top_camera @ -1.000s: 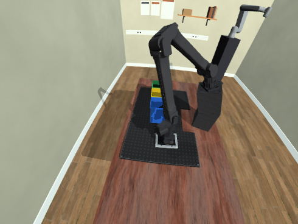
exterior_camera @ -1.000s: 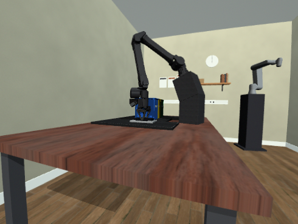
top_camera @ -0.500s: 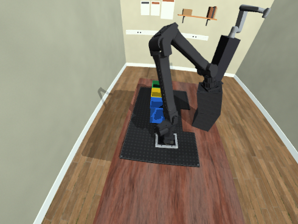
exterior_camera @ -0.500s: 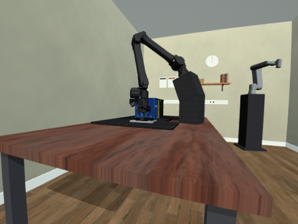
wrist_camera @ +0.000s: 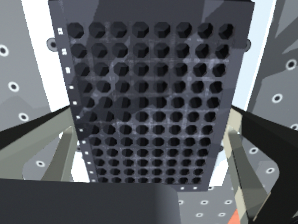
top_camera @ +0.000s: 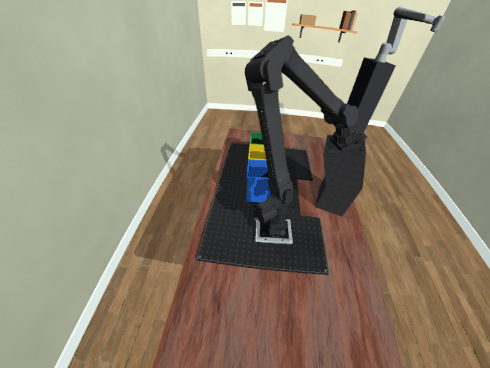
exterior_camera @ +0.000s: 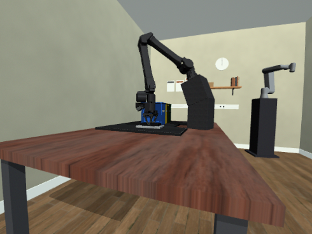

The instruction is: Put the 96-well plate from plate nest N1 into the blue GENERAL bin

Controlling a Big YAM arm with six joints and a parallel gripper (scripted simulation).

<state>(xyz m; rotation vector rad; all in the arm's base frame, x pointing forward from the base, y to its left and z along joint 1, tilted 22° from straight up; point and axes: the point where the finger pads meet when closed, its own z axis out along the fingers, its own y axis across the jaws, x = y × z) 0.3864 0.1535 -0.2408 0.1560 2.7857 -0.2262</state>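
My hand is 20 mm above the grey plate nest. From my hand the other things lie so: blue bin: 20 mm ahead, 230 mm to the right, 60 mm above; then yellow bin: 350 mm to the right, 60 mm above; then 96-well plate: right at my hand.
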